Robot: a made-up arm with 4 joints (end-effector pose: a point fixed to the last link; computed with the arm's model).
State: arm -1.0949 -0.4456 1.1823 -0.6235
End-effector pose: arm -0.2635 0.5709 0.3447 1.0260 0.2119 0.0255
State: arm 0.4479 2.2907 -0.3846 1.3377
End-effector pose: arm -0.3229 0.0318 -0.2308 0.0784 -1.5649 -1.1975
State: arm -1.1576 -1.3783 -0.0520 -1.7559
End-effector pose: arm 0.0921 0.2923 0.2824 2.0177 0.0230 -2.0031
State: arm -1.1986 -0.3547 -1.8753 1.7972
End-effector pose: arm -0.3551 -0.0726 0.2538 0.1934 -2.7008 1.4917
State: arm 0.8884 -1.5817 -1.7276 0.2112
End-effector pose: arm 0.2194 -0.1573 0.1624 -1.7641 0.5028 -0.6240
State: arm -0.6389 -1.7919 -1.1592 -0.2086
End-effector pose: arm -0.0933 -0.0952 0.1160 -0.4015 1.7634 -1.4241
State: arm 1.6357 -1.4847 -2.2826 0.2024
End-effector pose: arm 0.3714 0.0179 0.2807 -1.5860 -0.5286 -0.5924
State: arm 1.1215 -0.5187 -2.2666 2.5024
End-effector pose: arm 0.4223 -0.3359 0.2033 -2.6513 1.5176 -0.6057
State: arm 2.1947 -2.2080 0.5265 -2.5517
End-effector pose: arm -0.3190 -0.0523 0.4346 -0.2318 1.3474 -1.0094
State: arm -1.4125 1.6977 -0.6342 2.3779
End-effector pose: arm 0.1357 0.3816 0.0185 1.2315 -0.7669 2.4747
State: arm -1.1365 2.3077 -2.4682 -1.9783
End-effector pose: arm -0.4669 -0.1731 -0.0918 -0.5571 1.7345 -0.9200
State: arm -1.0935 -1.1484 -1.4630 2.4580
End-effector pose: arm -0.1387 -0.1210 -0.0169 0.8151 -2.9180 -0.7278
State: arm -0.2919 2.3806 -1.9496 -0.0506
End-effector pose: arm -0.2396 -0.2542 -0.1899 1.9839 -1.8322 -0.9178
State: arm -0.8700 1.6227 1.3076 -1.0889
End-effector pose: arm -0.1001 0.1361 -0.5557 -0.4160 -0.4337 0.6232
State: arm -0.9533 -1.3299 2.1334 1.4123
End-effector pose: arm -0.2797 -0.0793 0.8057 0.0932 -0.5618 0.7127
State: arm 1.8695 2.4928 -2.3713 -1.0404
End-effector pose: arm 0.3809 0.1109 -0.1262 -2.4783 -1.1315 0.9126
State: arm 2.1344 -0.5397 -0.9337 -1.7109
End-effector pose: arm 0.1149 -0.1640 0.0445 0.9398 0.9218 0.7722
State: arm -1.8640 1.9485 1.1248 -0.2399
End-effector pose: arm 0.0619 0.0850 -0.4972 -1.7398 -0.2001 -0.4461
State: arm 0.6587 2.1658 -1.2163 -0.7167
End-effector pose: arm -0.0505 -0.2189 -0.0789 2.3407 -1.5176 0.1775
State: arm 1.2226 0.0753 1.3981 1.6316
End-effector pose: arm -0.3312 -0.8742 0.2316 -0.5377 -2.0666 1.7986
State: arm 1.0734 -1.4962 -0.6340 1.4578
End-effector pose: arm -0.0659 0.1241 0.1128 -2.4112 0.6374 1.1704
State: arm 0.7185 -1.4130 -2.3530 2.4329
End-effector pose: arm 0.3556 -0.4198 0.1379 1.7813 -1.3190 0.4274
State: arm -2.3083 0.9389 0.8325 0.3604
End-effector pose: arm 0.4905 0.3992 -0.2331 -1.3233 0.2522 -1.3866
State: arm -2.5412 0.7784 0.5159 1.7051
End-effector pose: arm 0.7199 0.1719 -0.1275 -1.8984 1.7816 -1.6224
